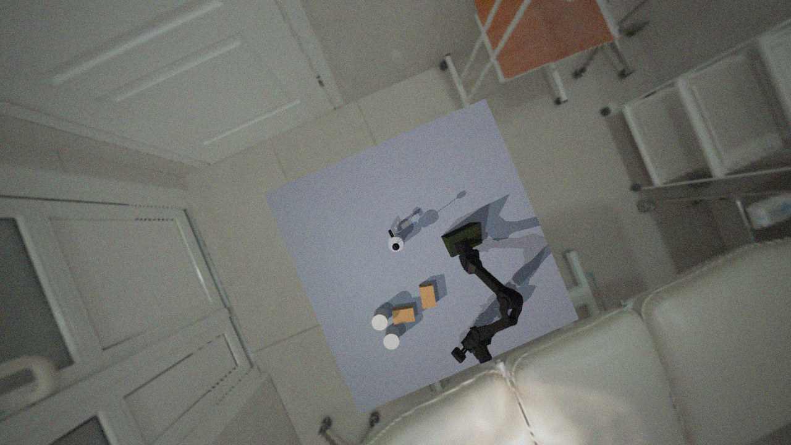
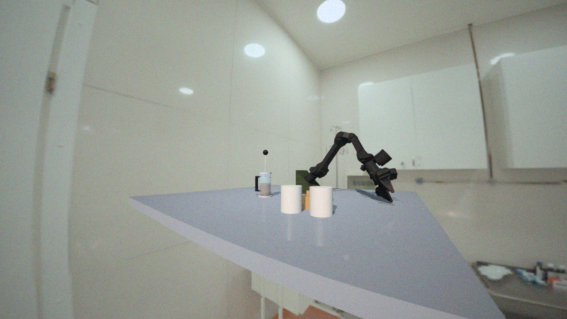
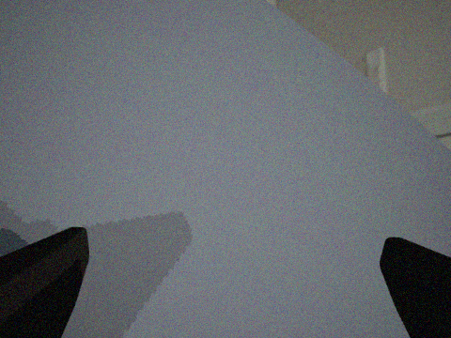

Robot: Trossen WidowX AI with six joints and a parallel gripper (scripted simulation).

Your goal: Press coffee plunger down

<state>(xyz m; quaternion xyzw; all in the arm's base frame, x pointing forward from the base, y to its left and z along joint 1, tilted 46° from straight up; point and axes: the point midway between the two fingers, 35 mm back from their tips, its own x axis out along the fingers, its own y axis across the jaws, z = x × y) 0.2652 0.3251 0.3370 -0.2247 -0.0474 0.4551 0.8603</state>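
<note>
Right now my gripper tip is 67 cm to the left of the coffee press, 9 cm below it and 1 cm past it.
</note>
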